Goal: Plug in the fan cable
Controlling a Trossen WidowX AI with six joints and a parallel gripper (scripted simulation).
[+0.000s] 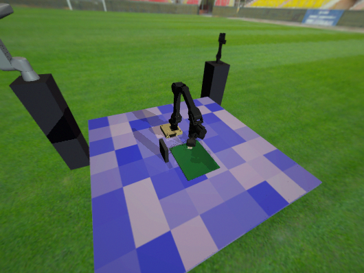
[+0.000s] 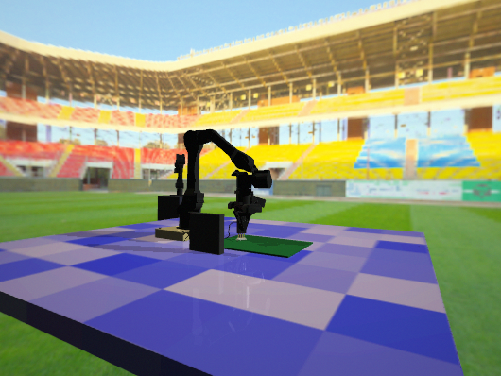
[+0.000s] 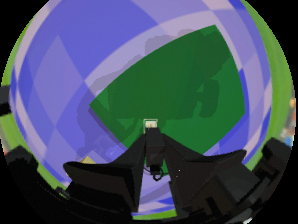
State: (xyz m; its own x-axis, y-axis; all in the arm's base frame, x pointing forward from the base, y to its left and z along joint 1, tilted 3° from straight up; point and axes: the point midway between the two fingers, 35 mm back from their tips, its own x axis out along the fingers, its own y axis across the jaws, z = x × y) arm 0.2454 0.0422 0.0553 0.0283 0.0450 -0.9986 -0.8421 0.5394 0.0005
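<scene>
Right now my gripper tip is 40 mm above the pale header and 10 mm to the left of it. From my gripper tip the other things lie so: black fan 210 mm to the right, 20 mm above; then green board 90 mm ahead, 50 mm below, 20 mm to the right; then black plug 10 mm to the right, 10 mm above.
</scene>
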